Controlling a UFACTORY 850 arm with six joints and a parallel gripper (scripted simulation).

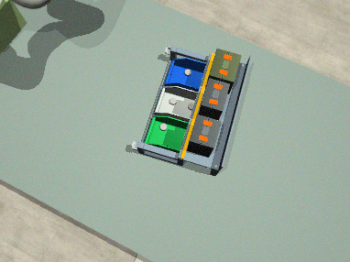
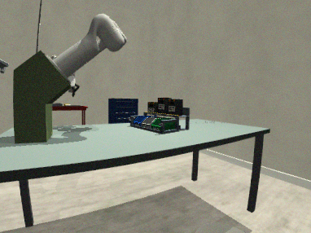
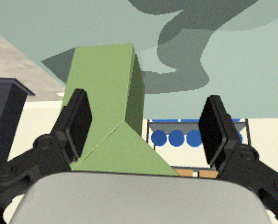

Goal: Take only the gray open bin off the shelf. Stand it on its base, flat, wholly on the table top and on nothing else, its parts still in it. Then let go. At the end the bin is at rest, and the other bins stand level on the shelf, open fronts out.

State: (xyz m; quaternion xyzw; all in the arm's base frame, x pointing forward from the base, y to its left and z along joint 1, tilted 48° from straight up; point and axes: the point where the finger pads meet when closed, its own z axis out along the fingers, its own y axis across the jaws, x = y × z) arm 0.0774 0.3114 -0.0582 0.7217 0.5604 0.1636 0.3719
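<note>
Now: the gray open bin 64 cm ahead of my hand, 20 cm below it and 11 cm to the right of it. From my hand the other things lie so: yellow rail (68 cm ahead, 13 cm below, 9 cm to the right); blue bin (59 cm ahead, 20 cm below); green bin (68 cm ahead, 21 cm to the right, 20 cm below).
</note>
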